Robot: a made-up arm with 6 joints.
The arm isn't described. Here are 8 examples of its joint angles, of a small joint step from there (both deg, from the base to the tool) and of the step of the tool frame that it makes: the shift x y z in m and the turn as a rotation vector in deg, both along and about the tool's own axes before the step.
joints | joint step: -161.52 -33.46 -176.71 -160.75 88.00 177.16 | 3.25 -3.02 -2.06 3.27 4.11 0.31
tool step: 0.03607 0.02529 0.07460 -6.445 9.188 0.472
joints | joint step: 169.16 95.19 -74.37 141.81 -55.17 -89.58 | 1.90 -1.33 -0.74 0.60 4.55 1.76
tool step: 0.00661 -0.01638 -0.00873 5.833 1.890 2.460
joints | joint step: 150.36 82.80 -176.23 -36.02 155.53 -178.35 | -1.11 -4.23 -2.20 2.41 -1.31 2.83
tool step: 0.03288 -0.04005 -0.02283 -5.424 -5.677 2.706
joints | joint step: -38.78 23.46 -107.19 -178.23 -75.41 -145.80 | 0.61 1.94 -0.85 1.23 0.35 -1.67
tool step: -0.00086 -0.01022 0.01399 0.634 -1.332 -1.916
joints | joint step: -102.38 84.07 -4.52 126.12 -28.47 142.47 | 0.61 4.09 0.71 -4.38 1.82 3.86
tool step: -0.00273 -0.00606 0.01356 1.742 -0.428 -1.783
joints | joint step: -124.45 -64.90 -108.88 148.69 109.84 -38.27 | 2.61 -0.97 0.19 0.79 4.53 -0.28
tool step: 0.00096 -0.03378 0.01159 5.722 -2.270 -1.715
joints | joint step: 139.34 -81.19 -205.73 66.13 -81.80 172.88 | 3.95 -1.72 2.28 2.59 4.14 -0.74
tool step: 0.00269 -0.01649 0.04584 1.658 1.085 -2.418
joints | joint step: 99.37 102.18 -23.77 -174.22 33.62 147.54 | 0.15 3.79 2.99 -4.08 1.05 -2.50
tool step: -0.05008 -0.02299 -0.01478 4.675 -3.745 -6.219
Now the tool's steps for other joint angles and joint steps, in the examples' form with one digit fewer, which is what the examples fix.
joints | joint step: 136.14 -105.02 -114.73 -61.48 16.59 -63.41 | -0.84 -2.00 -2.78 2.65 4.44 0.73
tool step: -0.0333 0.0361 -0.0229 0.04 -3.39 3.89
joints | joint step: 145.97 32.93 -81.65 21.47 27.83 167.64 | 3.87 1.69 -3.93 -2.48 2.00 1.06
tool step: -0.0103 0.0572 0.0055 -0.88 0.75 -5.01
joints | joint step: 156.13 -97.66 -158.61 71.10 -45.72 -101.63 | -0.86 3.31 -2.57 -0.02 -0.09 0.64
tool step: -0.0135 -0.0209 -0.0082 0.95 0.05 0.17
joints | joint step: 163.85 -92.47 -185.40 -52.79 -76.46 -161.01 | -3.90 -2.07 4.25 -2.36 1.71 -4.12
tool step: 0.0072 0.0339 0.0354 -2.76 0.69 -0.68
